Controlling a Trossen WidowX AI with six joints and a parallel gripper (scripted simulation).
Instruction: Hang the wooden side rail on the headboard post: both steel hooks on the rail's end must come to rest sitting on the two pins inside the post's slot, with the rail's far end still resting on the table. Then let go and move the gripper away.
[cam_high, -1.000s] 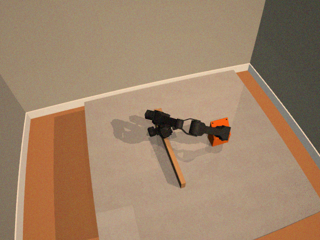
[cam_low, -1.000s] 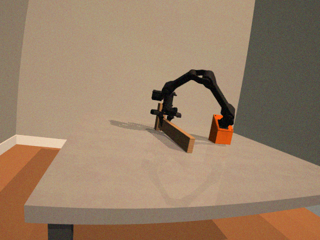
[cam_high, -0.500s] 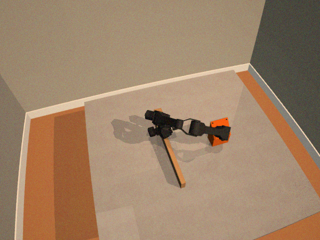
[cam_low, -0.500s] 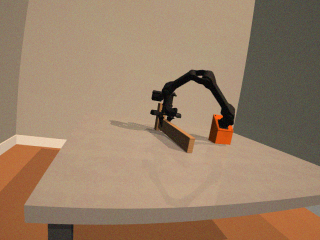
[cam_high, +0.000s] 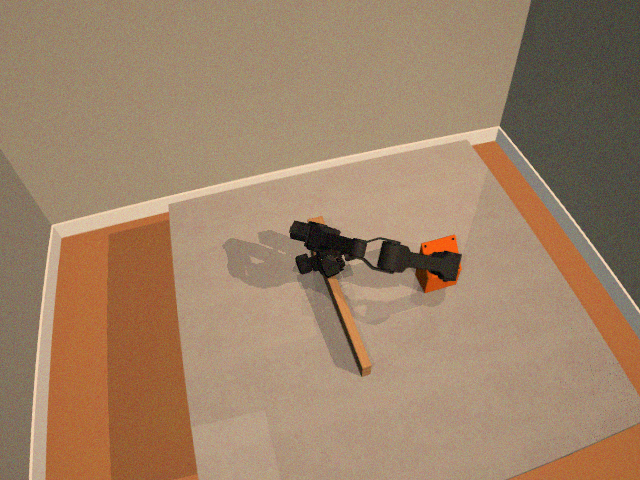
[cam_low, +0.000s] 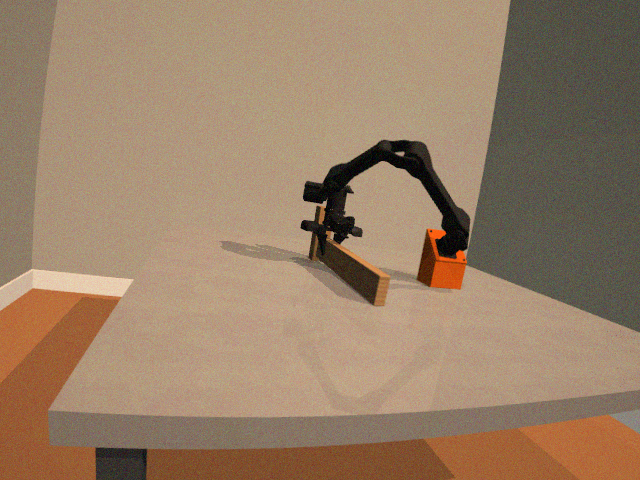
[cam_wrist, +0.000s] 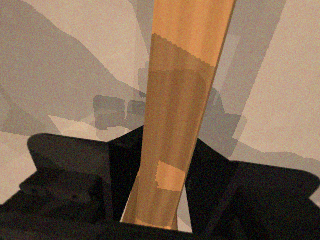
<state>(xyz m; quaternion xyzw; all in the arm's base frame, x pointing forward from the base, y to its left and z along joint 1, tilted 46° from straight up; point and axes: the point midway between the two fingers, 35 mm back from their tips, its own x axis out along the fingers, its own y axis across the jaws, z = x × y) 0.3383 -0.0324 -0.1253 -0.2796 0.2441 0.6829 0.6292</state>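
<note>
The wooden headboard post is 90 mm to the right of my gripper tip and 50 mm above it.
</note>
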